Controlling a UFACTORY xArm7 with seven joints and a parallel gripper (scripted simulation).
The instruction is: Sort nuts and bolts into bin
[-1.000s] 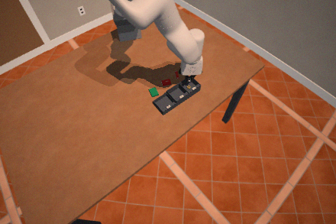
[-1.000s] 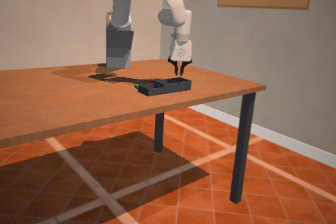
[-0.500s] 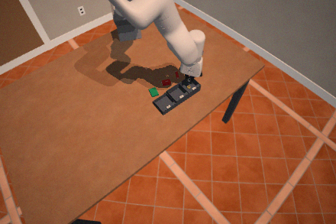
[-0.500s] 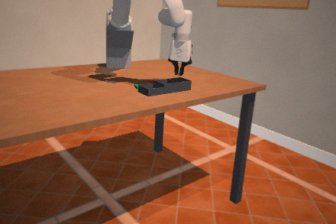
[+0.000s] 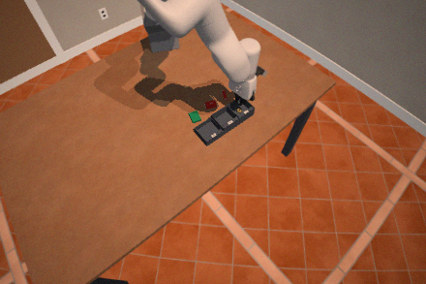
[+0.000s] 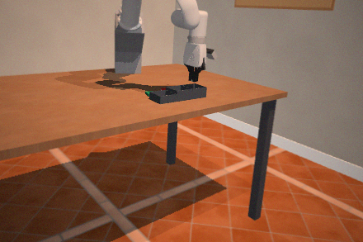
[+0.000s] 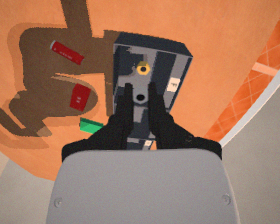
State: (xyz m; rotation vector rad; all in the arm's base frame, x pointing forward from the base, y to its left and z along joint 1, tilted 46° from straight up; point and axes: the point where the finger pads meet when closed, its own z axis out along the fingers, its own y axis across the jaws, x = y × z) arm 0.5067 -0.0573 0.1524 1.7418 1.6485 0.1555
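The silver nut lies 2 cm below my hand. From my hand the other things lie so: dark three-compartment bin row: 3 cm behind, 8 cm to the right, 7 cm below; then brass nut: 8 cm below; then red cylinder: 10 cm behind, 5 cm to the left, 8 cm below.
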